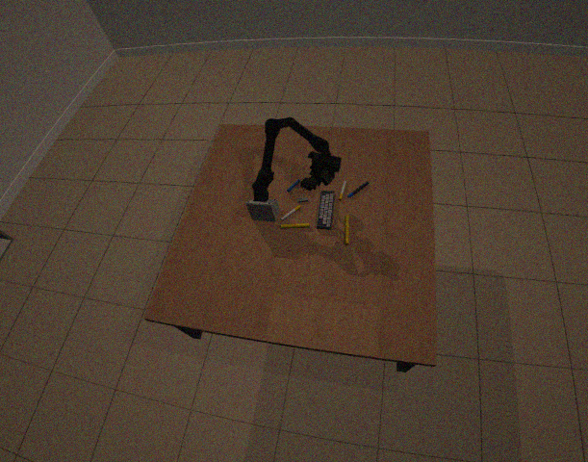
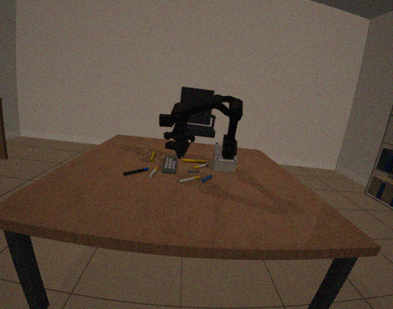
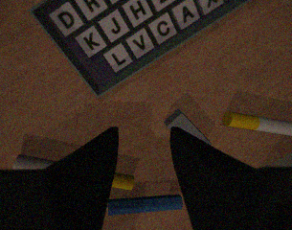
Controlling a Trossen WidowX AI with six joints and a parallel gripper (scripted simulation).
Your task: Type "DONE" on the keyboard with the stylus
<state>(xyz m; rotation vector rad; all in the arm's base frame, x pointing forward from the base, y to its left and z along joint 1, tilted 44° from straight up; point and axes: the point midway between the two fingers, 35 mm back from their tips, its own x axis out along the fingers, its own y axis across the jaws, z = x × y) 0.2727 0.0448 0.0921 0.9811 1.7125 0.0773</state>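
My gripper tip is now 110 mm past the blue stylus, 100 mm to the right of it and 70 mm above it. The rest, counted from my gripper tip: thin grey tip: 90 mm behind, 120 mm to the left, 70 mm below.
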